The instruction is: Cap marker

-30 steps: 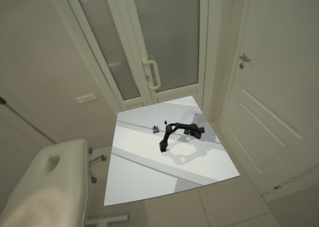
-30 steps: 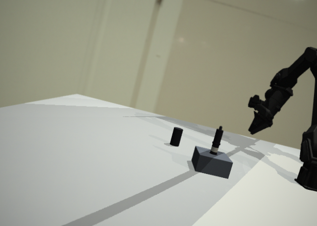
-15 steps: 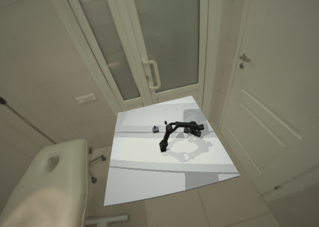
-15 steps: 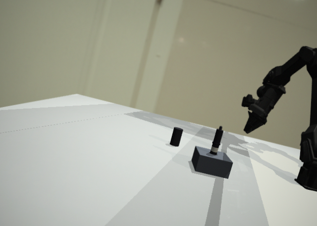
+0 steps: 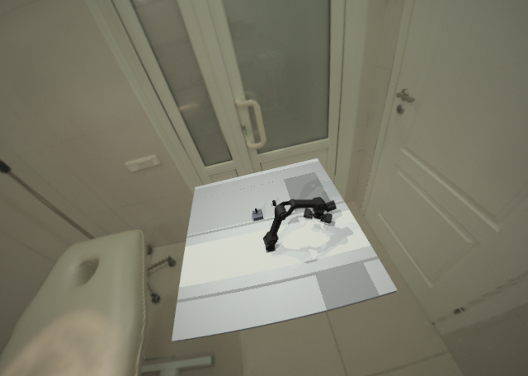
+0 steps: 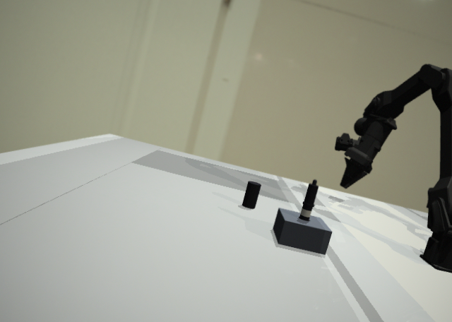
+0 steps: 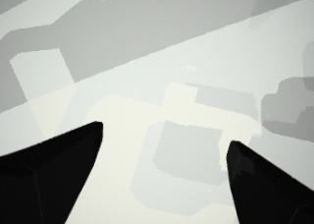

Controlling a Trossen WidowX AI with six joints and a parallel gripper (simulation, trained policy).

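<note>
My gripper tip is now 270 mm short of the black cap, 260 mm to the right of it and 30 mm above it. The rest, counted from my gripper tip: dark grey holder block 410 mm to the left, 190 mm ahead, 30 mm below.
</note>
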